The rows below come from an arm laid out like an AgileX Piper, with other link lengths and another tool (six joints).
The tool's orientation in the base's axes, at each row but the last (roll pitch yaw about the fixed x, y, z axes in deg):
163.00, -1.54, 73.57
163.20, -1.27, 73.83
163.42, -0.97, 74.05
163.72, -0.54, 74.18
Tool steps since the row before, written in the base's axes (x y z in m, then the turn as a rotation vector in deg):
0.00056, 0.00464, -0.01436, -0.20, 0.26, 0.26
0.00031, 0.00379, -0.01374, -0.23, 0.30, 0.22
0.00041, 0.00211, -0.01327, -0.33, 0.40, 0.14
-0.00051, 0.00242, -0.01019, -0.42, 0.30, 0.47
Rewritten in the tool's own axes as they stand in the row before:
0.00422, -0.00497, 0.01362, 0.20, -0.18, -0.32
0.00342, -0.00472, 0.01301, 0.23, -0.23, -0.29
0.00192, -0.00397, 0.01270, 0.30, -0.37, -0.25
0.00209, -0.00397, 0.00948, 0.18, -0.34, -0.59

